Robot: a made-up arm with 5 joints. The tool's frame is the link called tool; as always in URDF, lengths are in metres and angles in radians. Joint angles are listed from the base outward.
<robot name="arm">
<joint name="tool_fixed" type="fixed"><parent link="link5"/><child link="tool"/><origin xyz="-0.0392 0.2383 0.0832" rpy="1.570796 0 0"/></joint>
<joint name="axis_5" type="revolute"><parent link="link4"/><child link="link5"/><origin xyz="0.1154 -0.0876 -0.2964" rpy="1.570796 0 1.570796"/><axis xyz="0 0 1"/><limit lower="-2.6" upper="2.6"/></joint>
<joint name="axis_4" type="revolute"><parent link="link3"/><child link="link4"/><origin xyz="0.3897 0.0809 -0.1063" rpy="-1.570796 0 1.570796"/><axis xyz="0 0 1"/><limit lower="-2.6" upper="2.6"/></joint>
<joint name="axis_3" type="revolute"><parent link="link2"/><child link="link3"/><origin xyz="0.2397 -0.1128 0.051" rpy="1.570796 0 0"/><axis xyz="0 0 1"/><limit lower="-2.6" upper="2.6"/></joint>
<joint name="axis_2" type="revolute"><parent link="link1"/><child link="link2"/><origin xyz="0.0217 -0.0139 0.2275" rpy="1.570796 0 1.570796"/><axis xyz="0 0 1"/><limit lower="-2.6" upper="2.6"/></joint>
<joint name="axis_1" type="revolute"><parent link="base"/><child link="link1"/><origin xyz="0 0 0.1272" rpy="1.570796 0 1.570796"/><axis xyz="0 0 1"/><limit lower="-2.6" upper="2.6"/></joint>
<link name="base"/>
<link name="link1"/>
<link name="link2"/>
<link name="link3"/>
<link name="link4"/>
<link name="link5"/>
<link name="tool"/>
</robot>
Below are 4 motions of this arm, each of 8 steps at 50 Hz.
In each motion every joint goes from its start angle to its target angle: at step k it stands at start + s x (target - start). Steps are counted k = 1, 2, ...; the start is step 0. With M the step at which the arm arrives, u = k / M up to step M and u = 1 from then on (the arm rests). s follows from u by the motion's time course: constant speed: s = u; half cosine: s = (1 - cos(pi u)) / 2; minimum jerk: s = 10 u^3 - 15 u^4 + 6 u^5.
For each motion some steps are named. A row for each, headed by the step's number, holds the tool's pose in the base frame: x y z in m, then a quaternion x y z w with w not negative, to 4 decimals.
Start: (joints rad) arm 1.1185 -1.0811 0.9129 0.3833 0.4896
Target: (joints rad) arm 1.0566 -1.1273 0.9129 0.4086 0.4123
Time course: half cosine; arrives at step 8
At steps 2, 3, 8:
2: -0.0726 0.3214 0.7245 0.2721 -0.0683 -0.5452 0.7900
3: -0.0703 0.3263 0.7200 0.2662 -0.0782 -0.5501 0.7877
8: -0.0609 0.3460 0.7006 0.2411 -0.1207 -0.5696 0.7764

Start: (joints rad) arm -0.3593 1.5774 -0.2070 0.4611 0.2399
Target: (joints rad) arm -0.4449 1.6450 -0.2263 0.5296 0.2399
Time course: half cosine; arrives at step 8
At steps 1, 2, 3, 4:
1: 0.9920 0.3108 0.0733 -0.1655 0.7225 -0.3782 0.5546
2: 0.9931 0.3071 0.0636 -0.1697 0.7218 -0.3850 0.5495
3: 0.9946 0.3011 0.0491 -0.1760 0.7207 -0.3950 0.5418
4: 0.9962 0.2935 0.0323 -0.1832 0.7192 -0.4068 0.5326

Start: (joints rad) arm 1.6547 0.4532 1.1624 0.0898 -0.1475
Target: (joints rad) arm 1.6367 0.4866 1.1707 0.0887 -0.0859
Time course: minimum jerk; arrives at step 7
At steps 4, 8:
4: 0.2165 -0.2026 0.7089 0.2370 -0.0030 0.1768 0.9553
8: 0.2129 -0.1999 0.7104 0.2303 0.0090 0.1857 0.9552

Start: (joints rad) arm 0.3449 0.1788 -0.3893 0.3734 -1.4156
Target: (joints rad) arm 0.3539 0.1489 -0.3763 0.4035 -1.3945
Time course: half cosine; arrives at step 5
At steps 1, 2, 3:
1: 0.5776 -0.2417 0.9149 0.1403 -0.4765 -0.3509 0.7938
2: 0.5717 -0.2426 0.9157 0.1390 -0.4762 -0.3529 0.7933
3: 0.5643 -0.2438 0.9166 0.1374 -0.4758 -0.3553 0.7928

